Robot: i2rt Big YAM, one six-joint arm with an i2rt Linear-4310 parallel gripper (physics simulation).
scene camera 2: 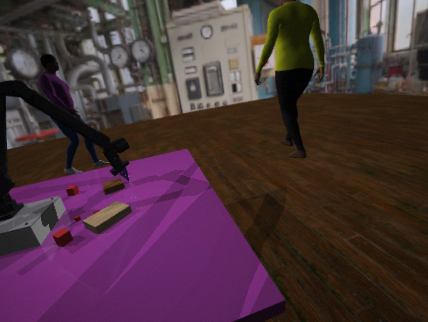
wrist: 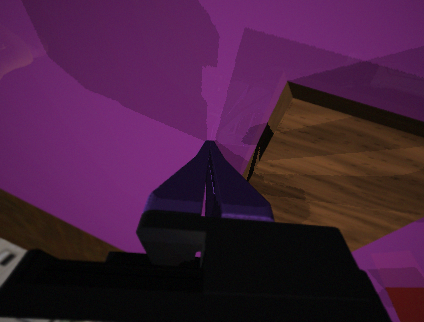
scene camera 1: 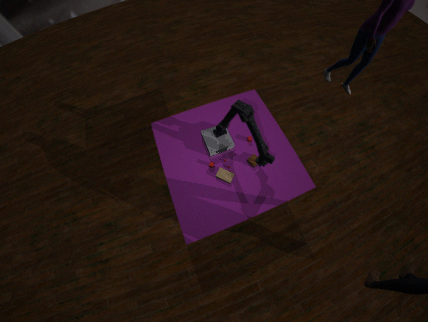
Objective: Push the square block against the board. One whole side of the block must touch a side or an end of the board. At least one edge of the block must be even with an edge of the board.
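Frame: origin at the arm's base, x ahead, y left, z up, level; metres.
Where they show: gripper, between the fingertips: [scene camera 2: 129,181] [wrist: 208,146] [scene camera 1: 260,166]; arm's base, origin of its link: [scene camera 2: 7,214] [scene camera 1: 219,132].
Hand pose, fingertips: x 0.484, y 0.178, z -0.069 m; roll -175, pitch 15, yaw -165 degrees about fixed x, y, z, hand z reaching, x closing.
Things, the pixels of their top centre, and the offset from my fingertips. Level surfaces: height alone.
- brown square block, centre of its top: [wrist: 328,197] [scene camera 2: 112,183] [scene camera 1: 254,160] 0.080 m back, 0.024 m right, 0.023 m up
- purple table, height of its surface: 0.009 m down
- pale wooden board, centre of its top: [scene camera 2: 106,212] [scene camera 1: 225,174] 0.088 m back, 0.342 m right, 0.023 m up
The brown square block [scene camera 1: 253,160] [scene camera 2: 113,186] [wrist: 340,165] lies flat on the purple table [scene camera 1: 200,215] [scene camera 2: 200,260]. The pale wooden board [scene camera 1: 225,175] [scene camera 2: 107,217] lies flat nearby. A gap of purple table separates block and board. My gripper [scene camera 2: 127,179] [wrist: 208,146] is shut and empty. Its tips are low, beside the block's side that faces away from the robot base in scene camera 2. In the wrist view the block is right of the tips, with a narrow gap. In scene camera 1 the wrist hides the fingertips. The board does not show in the wrist view.
One red cube [scene camera 1: 211,164] [scene camera 2: 63,237] lies between the board and the grey robot base [scene camera 2: 45,225]. Another red cube [scene camera 1: 250,139] [scene camera 2: 73,190] lies farther back. Small red pieces [scene camera 2: 77,218] lie near the board. Arm shadows cross the table.
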